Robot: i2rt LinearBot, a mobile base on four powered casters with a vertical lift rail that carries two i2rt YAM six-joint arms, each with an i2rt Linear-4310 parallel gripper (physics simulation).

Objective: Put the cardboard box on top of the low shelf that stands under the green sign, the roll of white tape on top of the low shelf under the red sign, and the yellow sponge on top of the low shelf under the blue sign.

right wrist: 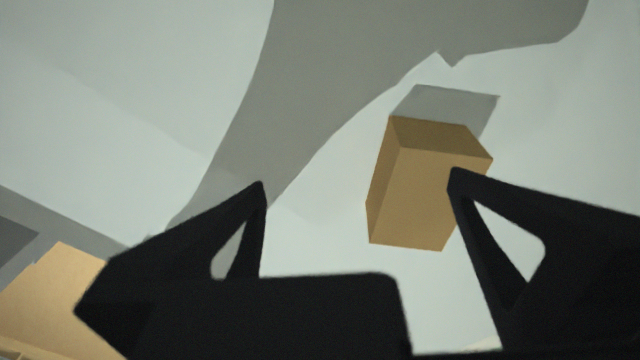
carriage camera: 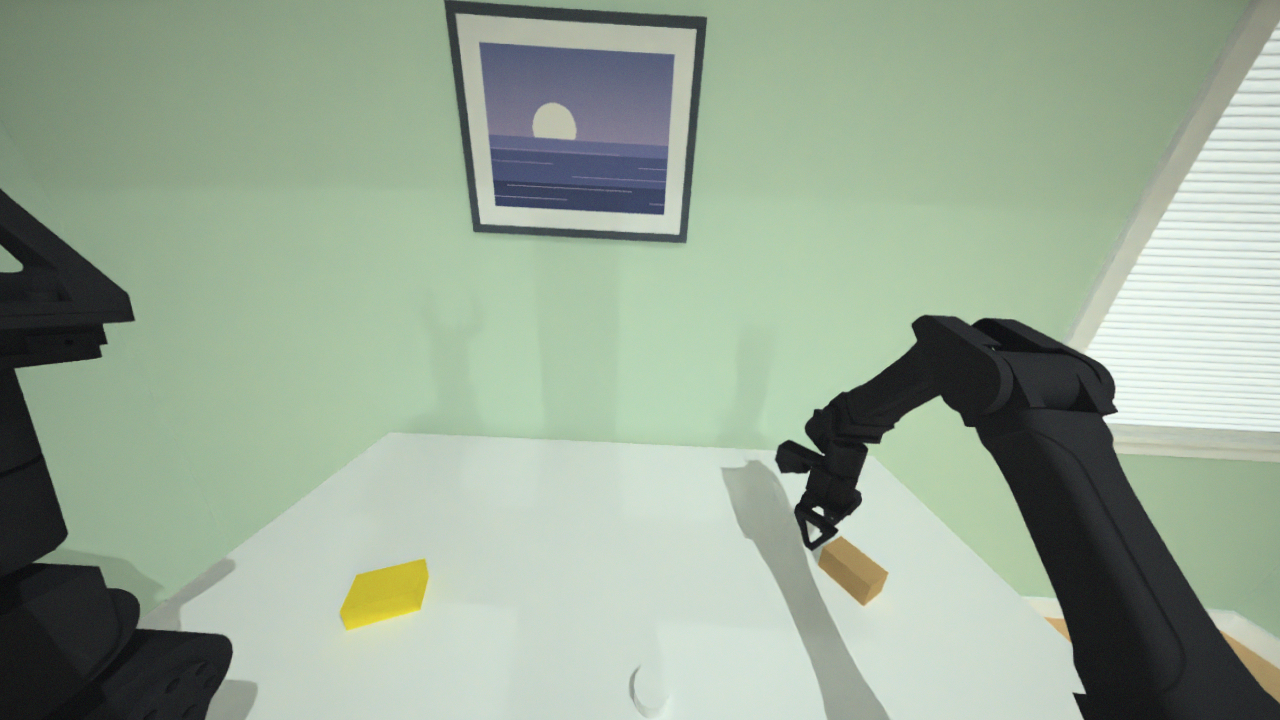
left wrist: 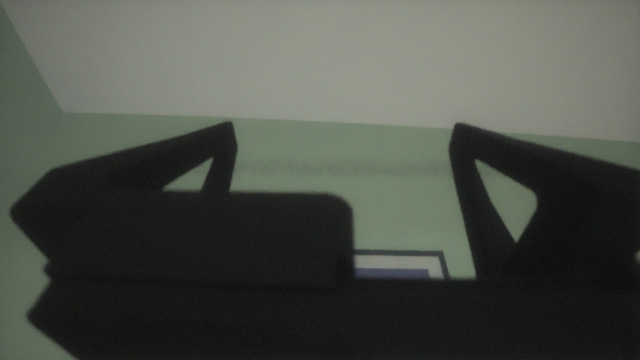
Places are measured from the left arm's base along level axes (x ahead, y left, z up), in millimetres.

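Pixels of known places: left gripper, between the fingertips: [left wrist: 342, 134]; right gripper, between the fingertips: [right wrist: 355, 184] [carriage camera: 819, 536].
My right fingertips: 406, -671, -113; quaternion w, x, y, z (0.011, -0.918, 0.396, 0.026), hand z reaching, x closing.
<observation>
Behind a point stands the place of what it marks, as x, y, z.
The cardboard box [carriage camera: 850, 568] @(379, -725, -156) [right wrist: 415, 200] @(400, -735, -156) lies on the white table at the right of the carriage view. My right gripper [carriage camera: 816, 535] @(406, -671, -113) [right wrist: 355, 184] @(406, -671, -113) is open and empty above the table, close to the box. In the right wrist view the right-hand fingertip overlaps the box, and the box lies partly between the fingers' lines. The yellow sponge [carriage camera: 386, 594] @(267, 78, -161) lies flat at the left of the table. The white tape roll [carriage camera: 651, 689] @(185, -358, -182) is at the bottom centre, pale against the table. My left gripper [left wrist: 342, 134] @(33, -9, 443) is open and empty, raised high, facing wall and ceiling. Shelves and signs do not show.
The white table [carriage camera: 537, 510] @(506, -85, -206) reaches back to a green wall with a framed sea picture [carriage camera: 580, 234] @(810, -128, 407). A window with blinds [carriage camera: 1199, 295] @(904, -1768, 320) is at the right. A wood-coloured surface [right wrist: 55, 300] @(-2253, -177, -926) shows beyond the table edge. The right arm's shadow crosses the table.
</observation>
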